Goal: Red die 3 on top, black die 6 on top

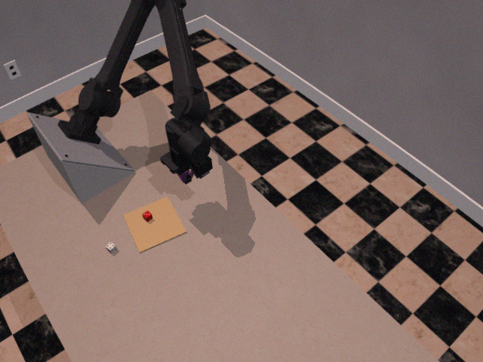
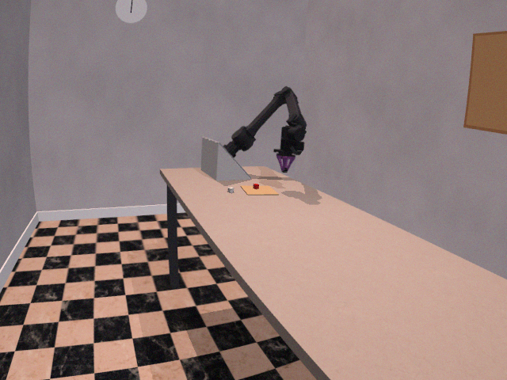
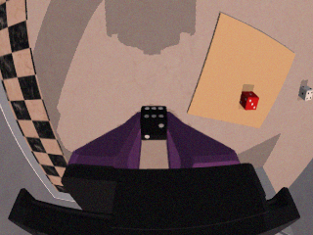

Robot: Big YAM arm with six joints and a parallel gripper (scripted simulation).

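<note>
Now: the orange mat 1 cm ahead of my hand, 13 cm to the right of it and 9 cm below it. From my hand the other things lie so: white die 1 cm ahead, 27 cm to the right, 8 cm below; then red die 2 cm behind, 13 cm to the right, 8 cm below; then black die right at my hand.
</note>
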